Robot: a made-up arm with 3 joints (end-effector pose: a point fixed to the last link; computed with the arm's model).
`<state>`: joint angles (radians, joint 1 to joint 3).
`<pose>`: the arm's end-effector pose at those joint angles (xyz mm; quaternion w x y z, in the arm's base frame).
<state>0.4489 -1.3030 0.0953</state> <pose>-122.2 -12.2 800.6 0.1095 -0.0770 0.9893 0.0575</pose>
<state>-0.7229 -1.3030 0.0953</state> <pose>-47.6 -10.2 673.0 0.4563 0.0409 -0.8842 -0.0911</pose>
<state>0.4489 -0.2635 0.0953</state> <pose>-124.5 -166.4 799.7 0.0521 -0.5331 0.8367 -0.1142</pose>
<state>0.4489 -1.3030 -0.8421</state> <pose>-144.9 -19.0 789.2 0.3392 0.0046 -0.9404 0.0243</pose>
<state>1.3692 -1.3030 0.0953</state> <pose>-240.8 -12.3 800.1 0.5378 -0.0877 0.8383 0.0168</pose>
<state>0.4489 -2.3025 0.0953</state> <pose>-6.8 63.7 856.0 0.1376 0.3823 0.8896 0.2089</pose>
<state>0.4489 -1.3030 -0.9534</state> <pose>-148.1 -19.7 789.5 0.3894 -0.0044 -0.9204 0.0340</pose>
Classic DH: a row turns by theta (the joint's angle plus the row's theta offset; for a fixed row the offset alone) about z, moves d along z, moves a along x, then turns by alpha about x. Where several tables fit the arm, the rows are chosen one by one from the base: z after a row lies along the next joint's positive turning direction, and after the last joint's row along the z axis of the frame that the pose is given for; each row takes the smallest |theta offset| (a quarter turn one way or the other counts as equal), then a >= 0, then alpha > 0; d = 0 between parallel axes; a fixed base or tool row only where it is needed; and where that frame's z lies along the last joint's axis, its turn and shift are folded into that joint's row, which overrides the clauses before.
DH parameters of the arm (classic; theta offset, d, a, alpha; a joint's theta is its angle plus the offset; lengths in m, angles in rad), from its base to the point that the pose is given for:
base (fixed): 0.0006 0.6808 -0.181 1.5863
joint 1: 0 0.09 0.239 -1.5863
joint 2: 1.5702 0.1096 -0.122 1.5708
joint 3: -0.2915 -0.1067 0.0183 1.7596
tool (fixed): -3.0252 0.0231 0 0

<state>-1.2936 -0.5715 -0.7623</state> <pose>-80.6 -139.4 630.4 0.8527 0.3845 -0.3520 -0.0347</pose>
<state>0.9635 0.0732 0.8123</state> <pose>-186.4 -193.8 846.2 0.3986 -0.7187 0.5625 -0.0903</pose>
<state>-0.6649 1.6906 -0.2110</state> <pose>159.8 -182.4 515.6 0.0641 0.9953 0.0044 -0.0719</pose>
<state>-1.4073 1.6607 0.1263</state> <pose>-38.3 -184.4 340.5 0.0778 0.8156 0.0490 -0.5712</pose>
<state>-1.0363 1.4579 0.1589</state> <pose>63.1 -207.3 435.5 0.1407 0.8903 -0.0500 -0.4301</pose>
